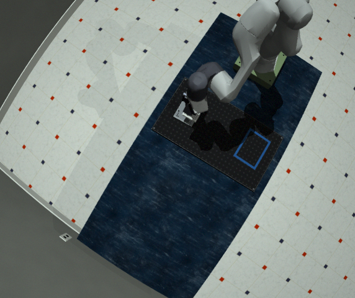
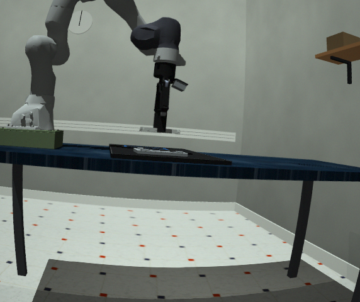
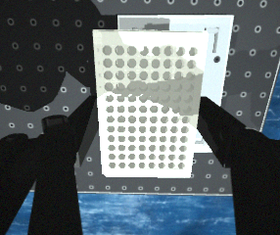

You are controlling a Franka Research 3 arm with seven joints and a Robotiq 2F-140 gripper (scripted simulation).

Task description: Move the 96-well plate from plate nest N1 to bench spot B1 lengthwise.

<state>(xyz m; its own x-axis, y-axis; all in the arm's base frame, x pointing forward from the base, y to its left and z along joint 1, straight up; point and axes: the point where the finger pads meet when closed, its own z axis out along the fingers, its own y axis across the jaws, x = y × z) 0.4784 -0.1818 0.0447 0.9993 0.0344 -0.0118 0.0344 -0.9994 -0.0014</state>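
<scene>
The plate nest N1 lies 3 cm to the right of my hand and 9 cm below it. The rest, counted from my hand: white 96-well plate: 2 cm below.
</scene>
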